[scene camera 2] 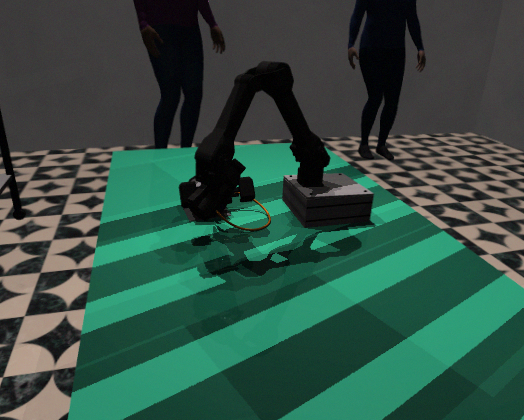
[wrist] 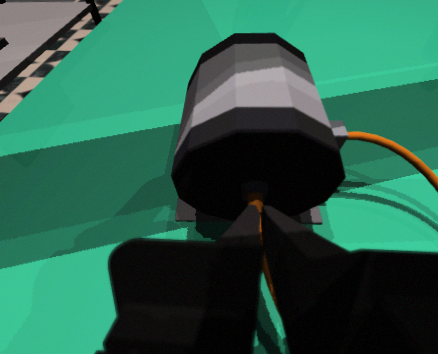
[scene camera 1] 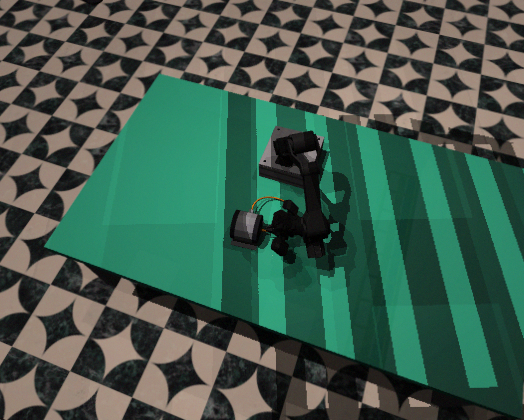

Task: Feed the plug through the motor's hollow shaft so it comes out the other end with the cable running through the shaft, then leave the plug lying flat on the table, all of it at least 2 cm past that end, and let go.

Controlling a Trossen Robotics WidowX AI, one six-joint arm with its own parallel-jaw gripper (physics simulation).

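Where they show: gripper, fingertip midpoint: (wrist: 258,213) (scene camera 1: 265,229); arm's base at its link origin: (scene camera 2: 310,183) (scene camera 1: 286,158).
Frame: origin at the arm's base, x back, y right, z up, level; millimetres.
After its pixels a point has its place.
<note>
The motor (scene camera 1: 246,226) @[z 13, x -320, y 22 mm] (wrist: 257,92) @[z 17, x -299, y 12 mm] lies on its side on a small base on the table, a dark end face towards my gripper. It is mostly hidden behind the arm in scene camera 2. My gripper (scene camera 1: 267,230) @[z -20, x -290, y -37 mm] (wrist: 258,213) @[z -20, x -290, y -37 mm] is shut on the orange cable (scene camera 1: 265,198) @[z -57, x -153, y 21 mm] (scene camera 2: 269,217) @[z -80, x -129, y -43 mm] (wrist: 390,146) @[z -37, x -199, y 40 mm], right at the near mouth of the hollow shaft (wrist: 254,189) @[z -27, x -293, y -18 mm]. The cable enters that mouth, trails back under the fingers and loops round to a grey fitting (wrist: 339,131) @[z -25, x -239, y 37 mm] on the motor's side. The plug does not show; the motor's far end is turned away in the wrist view.
The arm's grey base block (scene camera 1: 270,153) @[z -3, x 4, y 64 mm] (scene camera 2: 328,207) @[z -29, x 18, y -109 mm] stands on the green table (scene camera 1: 165,150) @[z -85, x -86, y 489 mm] (scene camera 2: 260,310) @[z -85, x -241, y -436 mm], beside the cable loop. Dark stripes and arm shadows cross the table top. Two standing figures (scene camera 2: 180,75) (scene camera 2: 384,75) are behind the table.
</note>
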